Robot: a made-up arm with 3 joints. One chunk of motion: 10 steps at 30 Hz.
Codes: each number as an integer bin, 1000 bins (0 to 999) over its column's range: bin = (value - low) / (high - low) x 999, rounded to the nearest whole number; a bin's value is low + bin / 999 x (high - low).
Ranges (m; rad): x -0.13..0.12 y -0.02..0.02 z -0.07..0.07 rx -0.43..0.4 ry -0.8..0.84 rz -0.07..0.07
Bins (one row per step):
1: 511 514 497 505 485 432
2: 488 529 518 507 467 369
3: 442 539 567 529 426 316
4: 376 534 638 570 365 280
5: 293 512 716 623 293 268
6: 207 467 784 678 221 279
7: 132 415 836 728 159 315
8: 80 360 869 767 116 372
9: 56 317 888 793 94 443
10: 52 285 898 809 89 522
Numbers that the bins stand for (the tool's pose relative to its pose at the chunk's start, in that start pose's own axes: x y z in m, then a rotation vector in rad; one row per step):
1: -0.0021 0.0006 -0.0004 -0.0104 -0.0038 -0.0095
2: -0.0079 0.0012 0.0026 -0.0088 -0.0334 -0.0183
3: -0.0194 0.0016 0.0095 0.0095 -0.1007 -0.0257
4: -0.0359 0.0014 0.0194 0.0436 -0.2008 -0.0308
5: -0.0567 0.0005 0.0303 0.0876 -0.3190 -0.0324
6: -0.0782 -0.0013 0.0399 0.1333 -0.4372 -0.0309
7: -0.0970 -0.0034 0.0472 0.1748 -0.5390 -0.0259
8: -0.1100 -0.0056 0.0518 0.2072 -0.6096 -0.0179
9: -0.1160 -0.0073 0.0544 0.2288 -0.6457 -0.0079
10: -0.1170 -0.0086 0.0558 0.2421 -0.6539 0.0032

